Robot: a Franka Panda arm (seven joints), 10 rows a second.
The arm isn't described. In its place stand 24 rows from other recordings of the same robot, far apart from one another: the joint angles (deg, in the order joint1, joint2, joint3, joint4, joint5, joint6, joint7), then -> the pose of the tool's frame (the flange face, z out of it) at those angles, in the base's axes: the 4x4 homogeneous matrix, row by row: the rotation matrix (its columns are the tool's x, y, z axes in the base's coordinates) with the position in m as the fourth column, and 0 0 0 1 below.
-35.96, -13.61, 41.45, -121.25, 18.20, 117.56, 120.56 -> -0.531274 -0.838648 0.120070 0.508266; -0.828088 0.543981 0.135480 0.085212; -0.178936 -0.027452 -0.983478 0.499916; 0 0 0 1
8.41, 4.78, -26.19, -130.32, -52.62, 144.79, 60.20 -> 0.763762 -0.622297 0.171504 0.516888; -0.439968 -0.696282 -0.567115 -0.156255; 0.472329 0.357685 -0.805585 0.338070; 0 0 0 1
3.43, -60.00, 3.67, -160.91, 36.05, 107.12, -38.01 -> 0.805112 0.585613 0.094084 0.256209; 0.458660 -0.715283 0.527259 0.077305; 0.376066 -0.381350 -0.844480 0.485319; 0 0 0 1
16.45, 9.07, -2.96, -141.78, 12.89, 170.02, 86.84 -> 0.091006 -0.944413 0.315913 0.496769; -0.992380 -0.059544 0.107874 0.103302; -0.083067 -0.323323 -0.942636 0.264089; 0 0 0 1
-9.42, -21.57, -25.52, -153.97, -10.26, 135.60, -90.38 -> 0.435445 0.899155 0.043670 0.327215; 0.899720 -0.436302 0.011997 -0.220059; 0.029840 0.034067 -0.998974 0.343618; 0 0 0 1
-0.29, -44.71, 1.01, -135.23, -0.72, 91.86, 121.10 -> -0.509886 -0.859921 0.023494 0.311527; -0.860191 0.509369 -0.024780 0.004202; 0.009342 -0.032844 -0.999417 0.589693; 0 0 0 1
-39.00, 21.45, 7.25, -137.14, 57.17, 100.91, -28.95 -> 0.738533 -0.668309 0.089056 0.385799; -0.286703 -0.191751 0.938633 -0.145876; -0.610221 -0.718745 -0.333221 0.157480; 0 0 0 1
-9.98, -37.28, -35.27, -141.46, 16.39, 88.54, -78.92 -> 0.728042 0.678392 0.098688 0.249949; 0.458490 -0.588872 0.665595 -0.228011; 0.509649 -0.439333 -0.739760 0.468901; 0 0 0 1
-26.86, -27.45, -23.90, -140.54, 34.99, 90.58, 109.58 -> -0.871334 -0.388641 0.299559 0.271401; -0.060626 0.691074 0.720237 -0.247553; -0.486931 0.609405 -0.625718 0.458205; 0 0 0 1
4.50, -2.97, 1.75, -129.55, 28.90, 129.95, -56.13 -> 0.704024 0.706225 0.074809 0.515139; 0.634846 -0.673060 0.379423 0.068895; 0.318309 -0.219631 -0.922194 0.391135; 0 0 0 1
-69.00, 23.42, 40.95, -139.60, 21.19, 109.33, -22.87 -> 0.831415 -0.437960 -0.341965 0.365928; -0.012280 -0.629763 0.776690 -0.130487; -0.555516 -0.641552 -0.528973 0.161768; 0 0 0 1
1.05, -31.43, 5.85, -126.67, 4.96, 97.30, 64.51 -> 0.515874 -0.856127 0.030340 0.383509; -0.856528 -0.514836 0.036112 0.062518; -0.015297 -0.044616 -0.998887 0.587631; 0 0 0 1
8.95, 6.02, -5.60, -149.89, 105.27, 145.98, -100.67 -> 0.864550 0.241086 0.440943 0.400589; -0.054776 -0.826983 0.559552 0.009612; 0.499553 -0.507914 -0.701762 0.194745; 0 0 0 1
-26.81, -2.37, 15.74, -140.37, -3.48, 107.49, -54.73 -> 0.609291 0.606144 -0.511227 0.400523; 0.718014 -0.695324 0.031323 -0.083684; -0.336482 -0.386153 -0.858875 0.284629; 0 0 0 1
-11.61, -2.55, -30.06, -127.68, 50.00, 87.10, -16.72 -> 0.817616 -0.537496 0.206402 0.396944; -0.418049 -0.307698 0.854726 -0.240608; -0.395903 -0.785124 -0.476279 0.392044; 0 0 0 1
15.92, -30.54, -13.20, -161.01, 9.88, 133.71, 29.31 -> 0.852824 -0.521148 0.033100 0.349398; -0.512805 -0.823834 0.241513 0.027776; -0.098595 -0.222942 -0.969833 0.355045; 0 0 0 1
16.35, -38.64, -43.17, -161.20, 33.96, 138.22, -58.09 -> 0.838372 0.328433 0.435045 0.332818; -0.007913 -0.790687 0.612170 -0.131328; 0.545041 -0.516669 -0.660290 0.362256; 0 0 0 1
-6.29, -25.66, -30.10, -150.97, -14.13, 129.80, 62.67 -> 0.037508 -0.998093 0.049019 0.321629; -0.999295 -0.037391 0.003306 -0.235242; -0.001467 -0.049108 -0.998792 0.375930; 0 0 0 1
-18.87, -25.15, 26.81, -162.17, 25.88, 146.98, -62.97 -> 0.645775 0.745048 0.166968 0.365502; 0.746447 -0.662045 0.067183 0.027916; 0.160595 0.081247 -0.983671 0.324227; 0 0 0 1
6.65, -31.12, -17.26, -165.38, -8.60, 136.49, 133.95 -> -0.719870 -0.693403 0.031296 0.328511; -0.691929 0.720450 0.046749 -0.048164; -0.054963 0.011998 -0.998416 0.326980; 0 0 0 1
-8.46, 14.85, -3.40, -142.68, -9.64, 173.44, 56.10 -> 0.496674 -0.827007 0.263388 0.488559; -0.841061 -0.533531 -0.089225 -0.090562; 0.214316 -0.177209 -0.960555 0.214842; 0 0 0 1
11.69, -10.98, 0.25, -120.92, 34.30, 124.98, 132.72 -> -0.676311 -0.707202 0.206078 0.509157; -0.539696 0.666129 0.514783 0.129232; -0.501330 0.236934 -0.832184 0.531092; 0 0 0 1
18.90, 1.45, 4.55, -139.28, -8.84, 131.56, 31.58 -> 0.995248 -0.022050 -0.094846 0.430113; -0.037499 -0.985692 -0.164331 0.183038; -0.089865 0.167107 -0.981835 0.282287; 0 0 0 1
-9.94, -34.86, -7.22, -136.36, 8.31, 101.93, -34.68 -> 0.951980 0.299467 0.063670 0.354872; 0.281515 -0.937955 0.202459 -0.103183; 0.120349 -0.174813 -0.977219 0.537284; 0 0 0 1
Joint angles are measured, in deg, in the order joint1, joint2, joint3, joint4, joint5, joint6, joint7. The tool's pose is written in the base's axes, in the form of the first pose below.
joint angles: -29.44, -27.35, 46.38, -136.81, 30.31, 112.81, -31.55
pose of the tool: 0.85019 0.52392 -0.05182 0.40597; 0.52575 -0.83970 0.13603 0.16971; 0.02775 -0.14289 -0.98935 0.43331; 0 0 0 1
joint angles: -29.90, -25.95, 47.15, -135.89, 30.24, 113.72, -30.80
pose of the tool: 0.85288 0.52002 -0.04662 0.41215; 0.52085 -0.84124 0.14504 0.17357; 0.03620 -0.14799 -0.98833 0.43290; 0 0 0 1
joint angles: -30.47, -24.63, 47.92, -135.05, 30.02, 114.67, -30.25
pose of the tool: 0.85443 0.51801 -0.04024 0.41833; 0.51765 -0.84206 0.15159 0.17625; 0.04464 -0.15035 -0.98762 0.43236; 0 0 0 1
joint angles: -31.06, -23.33, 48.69, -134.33, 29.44, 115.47, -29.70
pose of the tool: 0.85496 0.51733 -0.03756 0.42387; 0.51653 -0.84257 0.15256 0.17806; 0.04727 -0.14984 -0.98758 0.43082; 0 0 0 1
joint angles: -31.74, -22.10, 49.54, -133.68, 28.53, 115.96, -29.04
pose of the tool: 0.85521 0.51673 -0.04006 0.42854; 0.51654 -0.84345 0.14761 0.17936; 0.04248 -0.14693 -0.98823 0.42845; 0 0 0 1
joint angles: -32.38, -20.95, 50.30, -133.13, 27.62, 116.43, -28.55
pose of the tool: 0.85445 0.51779 -0.04245 0.43282; 0.51813 -0.84332 0.14268 0.18006; 0.03808 -0.14391 -0.98886 0.42598; 0 0 0 1
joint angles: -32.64, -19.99, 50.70, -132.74, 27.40, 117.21, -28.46
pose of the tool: 0.85317 0.52022 -0.03830 0.43662; 0.51968 -0.84135 0.14855 0.18122; 0.04506 -0.14664 -0.98816 0.42465; 0 0 0 1
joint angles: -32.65, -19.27, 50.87, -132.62, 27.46, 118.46, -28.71
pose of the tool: 0.85062 0.52514 -0.02612 0.43993; 0.52229 -0.83819 0.15701 0.18210; 0.06056 -0.14719 -0.98725 0.42364; 0 0 0 1
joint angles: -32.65, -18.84, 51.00, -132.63, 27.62, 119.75, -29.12
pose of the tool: 0.84732 0.53098 -0.01089 0.44255; 0.52534 -0.83496 0.16392 0.18265; 0.07795 -0.14461 -0.98641 0.42317; 0 0 0 1
